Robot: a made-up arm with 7 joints.
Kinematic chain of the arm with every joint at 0, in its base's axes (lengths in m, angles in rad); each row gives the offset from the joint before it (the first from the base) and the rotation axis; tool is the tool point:
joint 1: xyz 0 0 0 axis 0 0.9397 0.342
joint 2: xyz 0 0 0 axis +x
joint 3: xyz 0 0 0 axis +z
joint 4: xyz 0.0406 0 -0.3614 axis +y
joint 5: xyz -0.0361 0 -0.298 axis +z
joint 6: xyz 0 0 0 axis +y
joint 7: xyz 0 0 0 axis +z
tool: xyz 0 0 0
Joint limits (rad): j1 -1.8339..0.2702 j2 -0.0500..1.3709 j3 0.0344..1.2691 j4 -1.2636..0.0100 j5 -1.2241..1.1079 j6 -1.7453..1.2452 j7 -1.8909..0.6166
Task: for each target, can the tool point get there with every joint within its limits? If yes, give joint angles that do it. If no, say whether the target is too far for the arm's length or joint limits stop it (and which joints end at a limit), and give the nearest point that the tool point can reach.
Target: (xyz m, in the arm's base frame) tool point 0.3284 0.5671 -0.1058
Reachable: yes | joints -0.7594 1.0866 1.1080 -0.2557 -0.8978 0.0202 -0.6525
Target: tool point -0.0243 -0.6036 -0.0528
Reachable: no: joint limits stop it (at a limit: joint 1, joint 2, joint 3, joint 4) | nearest point 0.3548 -0.3118 0.3338 | short by 0.615 m
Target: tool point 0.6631 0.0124 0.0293
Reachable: yes | joints -1.4887 0.3519 0.2493 -0.2526 -0.0037 -1.0229 -0.0033
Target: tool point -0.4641 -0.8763 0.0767
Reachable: no: too far | nearest point 0.3548 -0.3118 0.3338 | short by 1.027 m
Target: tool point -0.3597 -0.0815 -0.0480
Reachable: no: joint limits stop it (at a limit: joint 1, joint 2, joint 3, joint 4) | nearest point -0.1618 -0.0390 -0.6377 | short by 0.623 m
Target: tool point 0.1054 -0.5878 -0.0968
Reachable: no: joint limits stop it (at a limit: joint 2, joint 3, joint 4) | nearest point 0.3804 -0.3039 0.3121 | short by 0.569 m
